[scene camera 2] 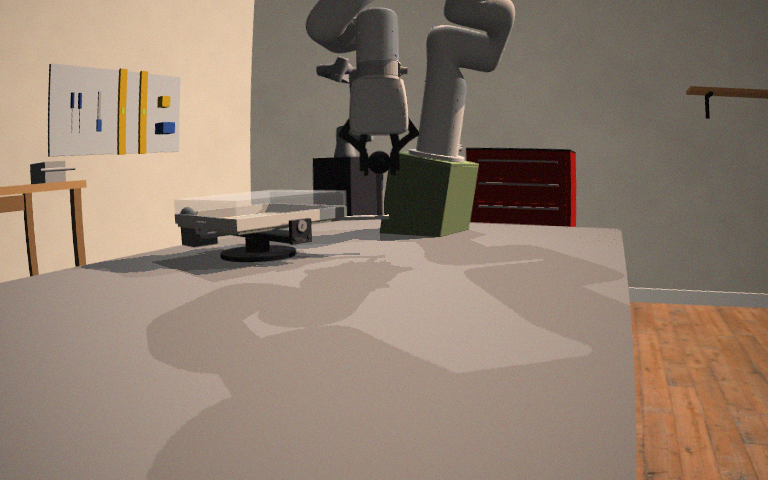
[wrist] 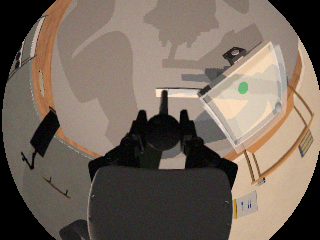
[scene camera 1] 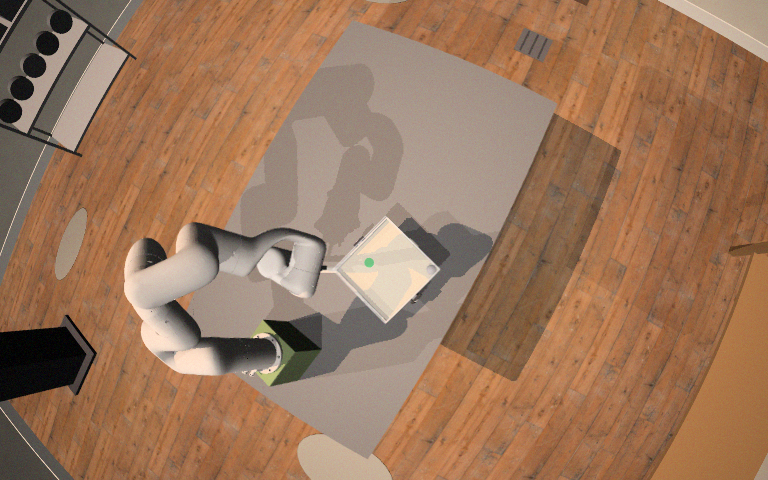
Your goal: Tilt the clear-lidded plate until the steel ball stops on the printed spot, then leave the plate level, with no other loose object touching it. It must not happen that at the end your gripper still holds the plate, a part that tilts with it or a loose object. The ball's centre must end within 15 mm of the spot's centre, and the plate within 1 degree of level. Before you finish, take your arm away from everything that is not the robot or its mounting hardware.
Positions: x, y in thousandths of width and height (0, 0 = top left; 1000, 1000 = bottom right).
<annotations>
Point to a square clear-lidded plate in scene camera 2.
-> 329, 443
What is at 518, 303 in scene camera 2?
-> My gripper.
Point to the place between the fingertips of my gripper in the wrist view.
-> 511, 494
</annotations>
